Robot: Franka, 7 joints.
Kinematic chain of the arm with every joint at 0, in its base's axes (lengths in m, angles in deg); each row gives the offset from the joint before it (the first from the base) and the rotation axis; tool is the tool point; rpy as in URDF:
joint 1: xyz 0 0 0.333 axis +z
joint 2: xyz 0 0 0 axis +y
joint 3: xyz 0 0 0.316 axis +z
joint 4: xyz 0.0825 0 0 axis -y
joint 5: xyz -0.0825 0 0.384 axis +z
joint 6: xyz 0 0 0 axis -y
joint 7: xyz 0.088 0 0 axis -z
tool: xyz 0 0 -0.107 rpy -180 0 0
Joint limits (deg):
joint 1: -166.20..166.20
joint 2: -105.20..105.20
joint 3: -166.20..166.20
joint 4: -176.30..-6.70
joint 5: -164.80..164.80
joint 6: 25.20..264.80
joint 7: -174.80..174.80
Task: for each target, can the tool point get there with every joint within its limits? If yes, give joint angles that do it. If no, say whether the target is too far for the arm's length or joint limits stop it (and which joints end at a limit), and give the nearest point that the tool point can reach.
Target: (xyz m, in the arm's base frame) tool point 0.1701 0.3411 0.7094
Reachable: yes | joints -12.11 84.71 121.52 -127.27 101.95 79.15 27.70
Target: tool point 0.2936 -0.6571 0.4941
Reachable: yes | joints -27.56 43.54 -45.62 -83.24 61.82 195.06 146.20
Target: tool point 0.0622 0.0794 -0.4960
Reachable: no: joint limits stop it (at a limit: joint 2) | nearest point 0.0882 0.1126 -0.3419 | short by 0.160 m
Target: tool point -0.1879 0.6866 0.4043
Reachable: yes | joints -24.54 -50.90 108.29 -87.79 68.50 118.20 -101.82
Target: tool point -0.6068 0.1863 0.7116
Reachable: yes | joints -43.86 -69.30 -36.63 -43.78 -92.22 56.22 -40.93
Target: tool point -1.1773 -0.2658 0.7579
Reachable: no: too far | nearest point -0.7893 -0.1782 0.6179 | short by 0.422 m
